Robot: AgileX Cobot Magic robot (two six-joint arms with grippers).
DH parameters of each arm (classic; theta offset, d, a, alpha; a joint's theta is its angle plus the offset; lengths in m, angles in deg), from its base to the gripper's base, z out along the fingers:
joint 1: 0 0.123 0 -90
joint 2: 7.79 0 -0.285 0
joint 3: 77.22 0 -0.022 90
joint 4: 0 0.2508 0 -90
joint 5: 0 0 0.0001 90
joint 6: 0 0.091 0 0
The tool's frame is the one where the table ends.
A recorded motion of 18 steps. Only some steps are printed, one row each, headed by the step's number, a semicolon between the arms.
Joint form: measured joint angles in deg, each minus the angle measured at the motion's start. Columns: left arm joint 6, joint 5, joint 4, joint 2, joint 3, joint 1; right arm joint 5, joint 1, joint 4, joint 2, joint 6, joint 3.
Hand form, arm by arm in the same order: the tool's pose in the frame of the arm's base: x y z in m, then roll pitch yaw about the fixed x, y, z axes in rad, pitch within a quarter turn. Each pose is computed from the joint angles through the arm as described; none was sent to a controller.
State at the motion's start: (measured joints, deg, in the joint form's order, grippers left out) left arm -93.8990 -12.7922 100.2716 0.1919 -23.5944 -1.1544; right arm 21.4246 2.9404 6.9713 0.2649 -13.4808 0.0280
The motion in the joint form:
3: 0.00 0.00 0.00 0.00 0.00 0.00; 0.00 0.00 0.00 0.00 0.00 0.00
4: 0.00 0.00 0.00 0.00 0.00 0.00; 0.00 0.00 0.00 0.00 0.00 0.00
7: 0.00 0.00 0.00 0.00 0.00 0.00; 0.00 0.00 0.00 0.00 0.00 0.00
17: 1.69 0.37 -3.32 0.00 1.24 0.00; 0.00 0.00 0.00 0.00 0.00 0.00
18: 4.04 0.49 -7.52 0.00 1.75 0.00; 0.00 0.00 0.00 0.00 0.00 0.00
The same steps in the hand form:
3: 0.0073 -0.0199 0.3402 0.4340 1.0783 0.2204; 0.0528 0.0068 0.1794 -2.7918 1.2624 -2.6783
4: 0.0073 -0.0199 0.3402 0.4340 1.0783 0.2204; 0.0528 0.0068 0.1794 -2.7918 1.2624 -2.6783
7: 0.0073 -0.0199 0.3402 0.4340 1.0783 0.2204; 0.0528 0.0068 0.1794 -2.7918 1.2624 -2.6783
17: 0.0107 -0.0196 0.3351 0.3808 1.0983 0.1645; 0.0528 0.0068 0.1794 -2.7918 1.2624 -2.6783
18: 0.0116 -0.0195 0.3338 0.3147 1.1027 0.0918; 0.0528 0.0068 0.1794 -2.7918 1.2624 -2.6783

